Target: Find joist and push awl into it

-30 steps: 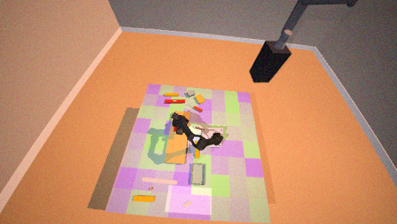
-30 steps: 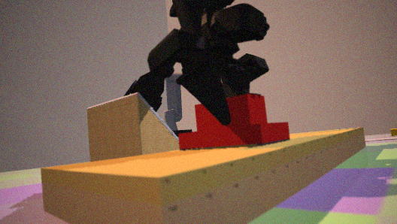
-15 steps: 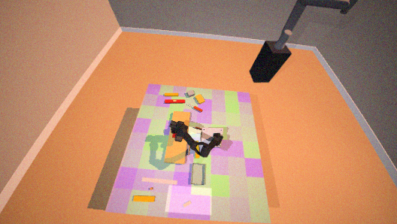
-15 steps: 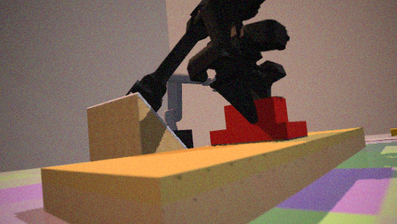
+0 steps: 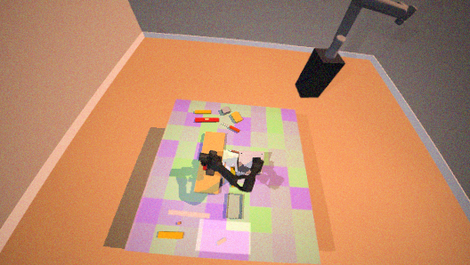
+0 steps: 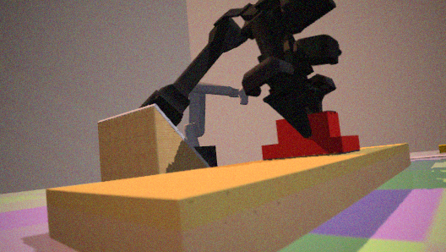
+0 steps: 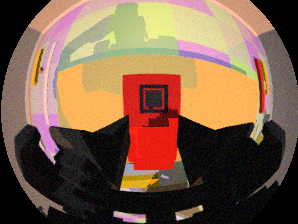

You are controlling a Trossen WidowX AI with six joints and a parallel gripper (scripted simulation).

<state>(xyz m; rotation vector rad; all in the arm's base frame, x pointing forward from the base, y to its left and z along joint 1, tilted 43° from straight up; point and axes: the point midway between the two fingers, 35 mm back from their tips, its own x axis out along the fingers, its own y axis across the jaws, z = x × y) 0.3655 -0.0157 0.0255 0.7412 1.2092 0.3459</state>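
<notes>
The grey tray lies 180 mm behind my gripper tip, 300 mm to the left of it and 50 mm below it. Also, from my gripper tip: red stud finder: 20 mm above; then pale strip: 150 mm ahead, 330 mm to the left, 70 mm below; then awl: 190 mm behind, 140 mm to the right, 60 mm below.
</notes>
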